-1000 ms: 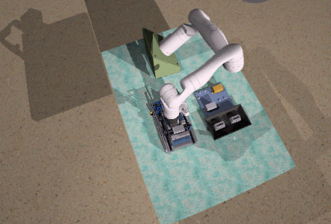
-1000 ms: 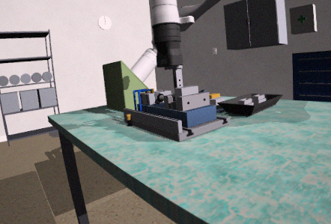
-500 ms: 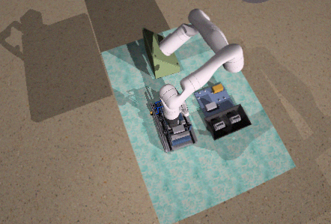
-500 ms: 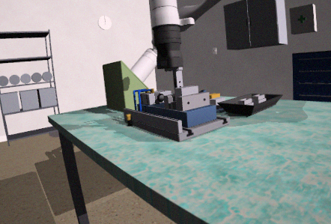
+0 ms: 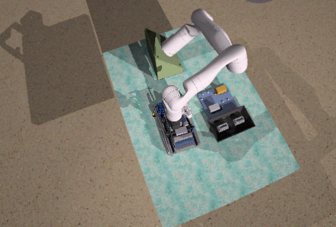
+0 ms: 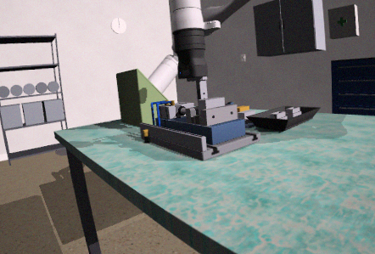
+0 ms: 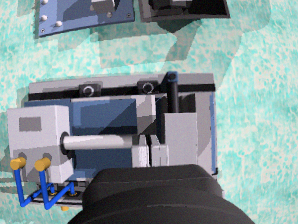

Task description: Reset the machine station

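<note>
My gripper is now 3 cm short of the gray blank and 2 cm above it. Also, from my hand: fixed jaw: 6 cm ahead, 4 cm below; blue infeed plate: 11 cm behind, 27 cm to the left, 12 cm below; vise: 4 cm behind, 8 cm below.
</note>
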